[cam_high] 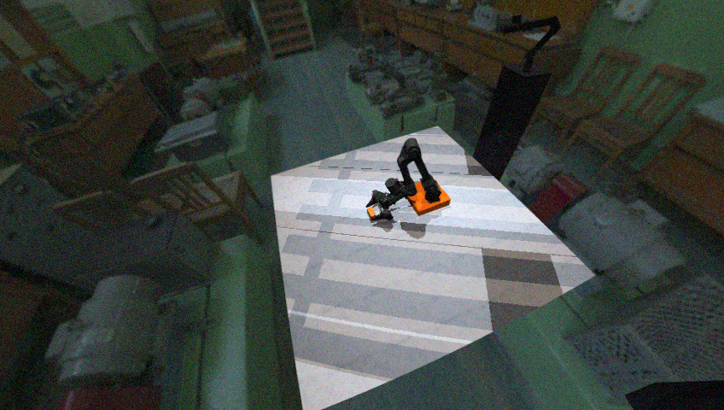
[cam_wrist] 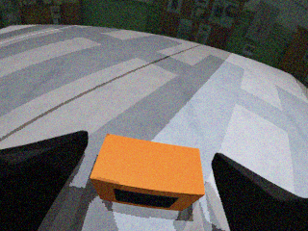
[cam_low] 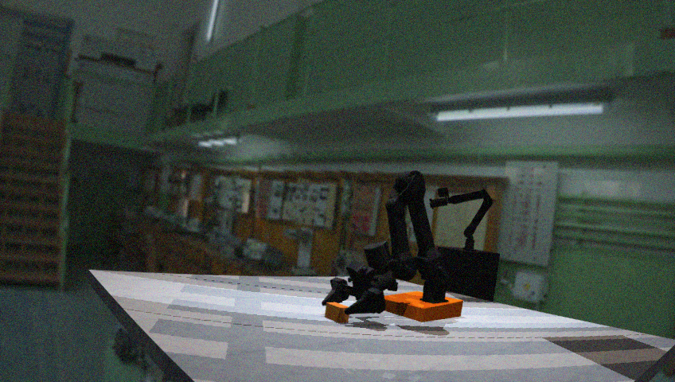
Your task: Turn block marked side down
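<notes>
The orange block is 2 cm behind my gripper tip and 1 cm below it.
</notes>
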